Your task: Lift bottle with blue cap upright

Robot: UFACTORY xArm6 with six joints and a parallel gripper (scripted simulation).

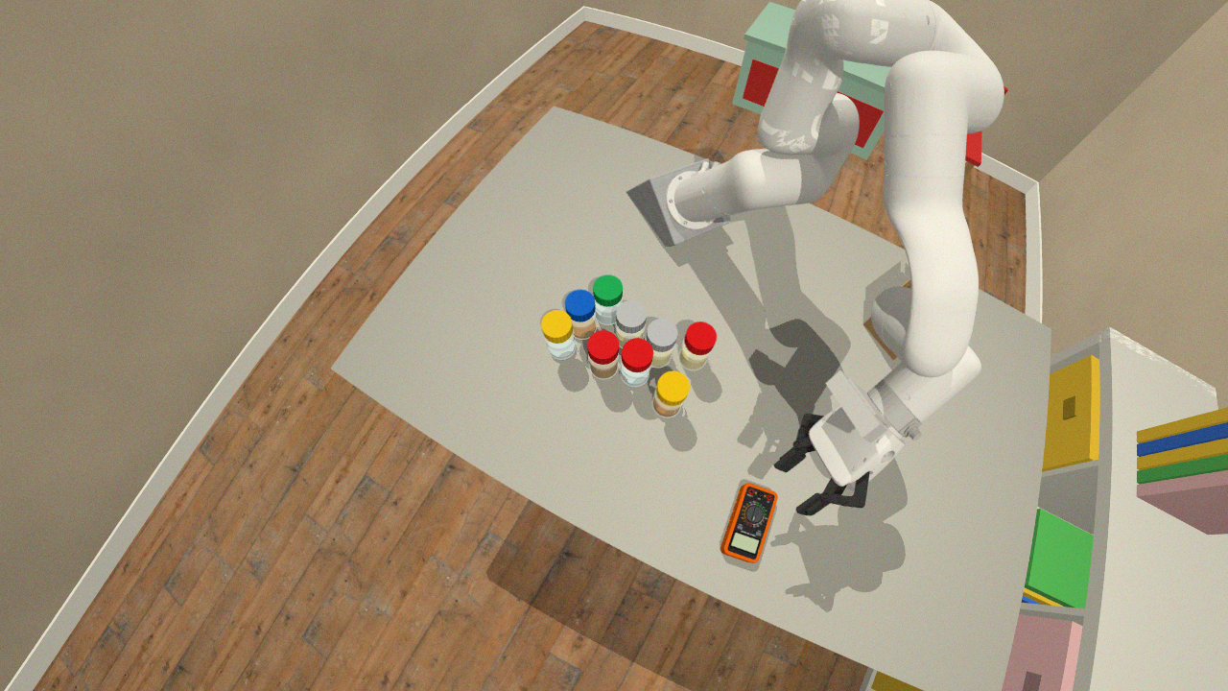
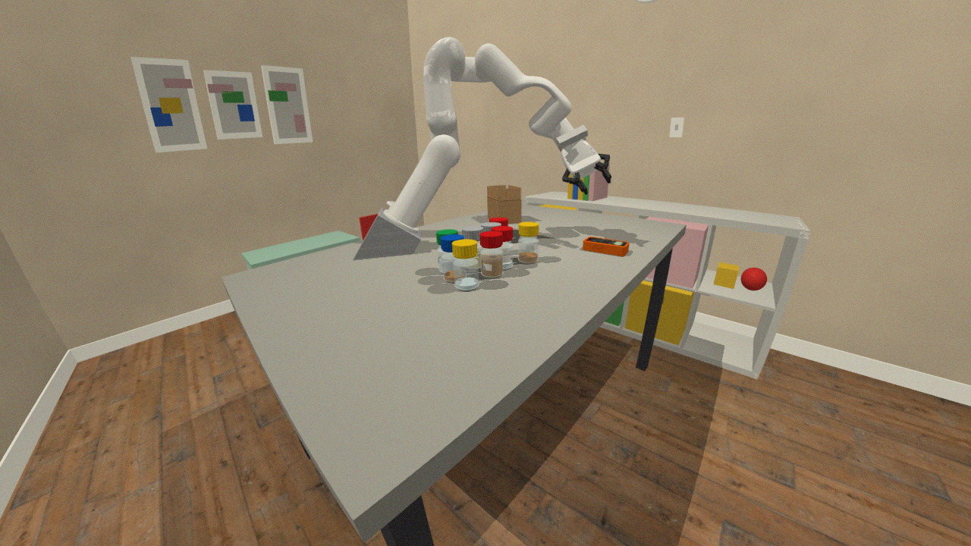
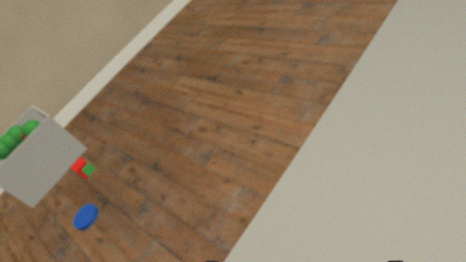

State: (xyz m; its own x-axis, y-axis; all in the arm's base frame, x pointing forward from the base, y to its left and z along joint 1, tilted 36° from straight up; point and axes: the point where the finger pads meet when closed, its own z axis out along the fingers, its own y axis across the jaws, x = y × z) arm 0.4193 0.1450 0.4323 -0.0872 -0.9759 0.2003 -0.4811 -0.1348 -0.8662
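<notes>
Right now the blue-capped bottle is 180 mm behind my hand, 430 mm to the right of it and 150 mm below it. Also, from my hand: orange multimeter 50 mm ahead, 190 mm below; grey-capped bottle 200 mm behind, 340 mm to the right, 150 mm below.
</notes>
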